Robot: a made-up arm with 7 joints. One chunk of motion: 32 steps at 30 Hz.
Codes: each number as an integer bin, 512 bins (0 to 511) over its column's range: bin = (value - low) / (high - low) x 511, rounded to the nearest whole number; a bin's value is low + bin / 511 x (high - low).
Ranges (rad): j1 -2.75..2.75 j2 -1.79..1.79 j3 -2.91..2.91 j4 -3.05..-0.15 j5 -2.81..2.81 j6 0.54..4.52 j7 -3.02..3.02
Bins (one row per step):
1: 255 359 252 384 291 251 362
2: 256 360 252 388 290 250 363
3: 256 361 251 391 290 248 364
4: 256 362 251 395 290 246 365
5: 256 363 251 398 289 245 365
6: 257 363 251 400 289 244 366
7: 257 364 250 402 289 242 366
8: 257 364 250 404 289 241 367
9: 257 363 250 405 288 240 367
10: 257 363 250 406 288 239 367
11: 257 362 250 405 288 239 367
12: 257 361 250 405 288 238 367
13: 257 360 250 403 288 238 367
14: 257 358 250 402 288 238 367
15: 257 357 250 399 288 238 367
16: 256 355 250 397 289 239 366
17: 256 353 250 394 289 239 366
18: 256 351 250 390 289 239 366
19: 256 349 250 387 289 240 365
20: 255 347 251 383 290 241 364
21: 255 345 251 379 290 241 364
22: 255 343 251 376 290 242 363
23: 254 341 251 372 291 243 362
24: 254 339 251 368 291 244 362
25: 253 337 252 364 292 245 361
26: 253 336 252 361 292 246 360
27: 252 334 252 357 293 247 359
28: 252 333 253 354 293 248 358
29: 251 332 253 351 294 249 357
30: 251 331 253 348 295 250 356
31: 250 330 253 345 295 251 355
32: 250 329 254 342 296 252 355
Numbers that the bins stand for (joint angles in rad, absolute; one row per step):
1: -0.0054 0.7251 -0.0399 -0.8707 0.3904 2.4950 1.2588
2: 0.0054 0.7321 -0.0399 -0.8480 0.3794 2.4872 1.2706
3: 0.0054 0.7391 -0.0513 -0.8310 0.3794 2.4716 1.2825
4: 0.0054 0.7461 -0.0513 -0.8083 0.3794 2.4560 1.2943
5: 0.0054 0.7531 -0.0513 -0.7913 0.3684 2.4482 1.2943
6: 0.0161 0.7531 -0.0513 -0.7799 0.3684 2.4404 1.3061
7: 0.0161 0.7601 -0.0626 -0.7686 0.3684 2.4249 1.3061
8: 0.0161 0.7601 -0.0626 -0.7572 0.3684 2.4171 1.3179
9: 0.0161 0.7531 -0.0626 -0.7516 0.3574 2.4093 1.3179
10: 0.0161 0.7531 -0.0626 -0.7459 0.3574 2.4015 1.3179
11: 0.0161 0.7461 -0.0626 -0.7516 0.3574 2.4015 1.3179
12: 0.0161 0.7391 -0.0626 -0.7516 0.3574 2.3937 1.3179
13: 0.0161 0.7321 -0.0626 -0.7629 0.3574 2.3937 1.3179
14: 0.0161 0.7181 -0.0626 -0.7686 0.3574 2.3937 1.3179
15: 0.0161 0.7111 -0.0626 -0.7856 0.3574 2.3937 1.3179
16: 0.0054 0.6971 -0.0626 -0.7970 0.3684 2.4015 1.3061
17: 0.0054 0.6831 -0.0626 -0.8140 0.3684 2.4015 1.3061
18: 0.0054 0.6691 -0.0626 -0.8367 0.3684 2.4015 1.3061
19: 0.0054 0.6550 -0.0626 -0.8537 0.3684 2.4093 1.2943
20: -0.0054 0.6410 -0.0513 -0.8764 0.3794 2.4171 1.2825
21: -0.0054 0.6270 -0.0513 -0.8991 0.3794 2.4171 1.2825
22: -0.0054 0.6130 -0.0513 -0.9161 0.3794 2.4249 1.2706
23: -0.0161 0.5990 -0.0513 -0.9388 0.3904 2.4326 1.2588
24: -0.0161 0.5850 -0.0513 -0.9615 0.3904 2.4404 1.2588
25: -0.0269 0.5710 -0.0399 -0.9842 0.4014 2.4482 1.2470
26: -0.0269 0.5640 -0.0399 -1.0013 0.4014 2.4560 1.2352
27: -0.0377 0.5500 -0.0399 -1.0240 0.4124 2.4638 1.2234
28: -0.0377 0.5430 -0.0285 -1.0410 0.4124 2.4716 1.2115
29: -0.0484 0.5359 -0.0285 -1.0580 0.4234 2.4794 1.1997
30: -0.0484 0.5289 -0.0285 -1.0750 0.4344 2.4872 1.1879
31: -0.0592 0.5219 -0.0285 -1.0921 0.4344 2.4950 1.1761
32: -0.0592 0.5149 -0.0171 -1.1091 0.4454 2.5027 1.1761

